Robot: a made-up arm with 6 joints.
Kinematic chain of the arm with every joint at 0, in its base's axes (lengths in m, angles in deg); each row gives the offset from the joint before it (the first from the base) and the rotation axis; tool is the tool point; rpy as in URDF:
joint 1: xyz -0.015 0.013 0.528 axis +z
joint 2: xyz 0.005 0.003 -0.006 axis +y
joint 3: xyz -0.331 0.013 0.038 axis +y
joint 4: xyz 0.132 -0.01 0.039 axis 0.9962 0 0.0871
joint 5: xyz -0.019 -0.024 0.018 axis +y
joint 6: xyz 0.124 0.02 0.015 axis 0.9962 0 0.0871
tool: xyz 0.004 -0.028 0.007 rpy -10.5 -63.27 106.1
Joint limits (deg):
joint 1: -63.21..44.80
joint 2: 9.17..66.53
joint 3: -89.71..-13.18
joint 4: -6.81..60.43
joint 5: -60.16..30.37
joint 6: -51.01..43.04
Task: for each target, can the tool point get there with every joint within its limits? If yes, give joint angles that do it. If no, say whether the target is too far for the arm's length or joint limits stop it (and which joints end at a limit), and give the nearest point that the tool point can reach.
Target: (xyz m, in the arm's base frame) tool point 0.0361 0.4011 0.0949
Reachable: no: joint limits stop it (at a limit: joint 1, joint 2, joint 3, joint 5, joint 6) | nearest point -0.0296 0.1061 0.6177 | short by 0.604 m
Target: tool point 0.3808 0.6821 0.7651
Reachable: no: too far | nearest point 0.1041 0.1298 0.8176 | short by 0.620 m
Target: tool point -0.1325 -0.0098 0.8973
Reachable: yes | joints -51.06 39.87 -50.70 48.40 -50.61 18.96
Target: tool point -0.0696 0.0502 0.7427
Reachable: yes | joints -49.31 18.69 -30.71 38.81 6.35 35.15
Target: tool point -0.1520 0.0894 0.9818
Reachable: yes | joints -43.27 35.62 -83.80 14.32 -14.55 21.99
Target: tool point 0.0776 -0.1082 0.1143
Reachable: no: joint limits stop it (at a limit: joint 1, joint 2, joint 3, joint 5, joint 6) | nearest point -0.0710 -0.0575 0.6155 | short by 0.525 m
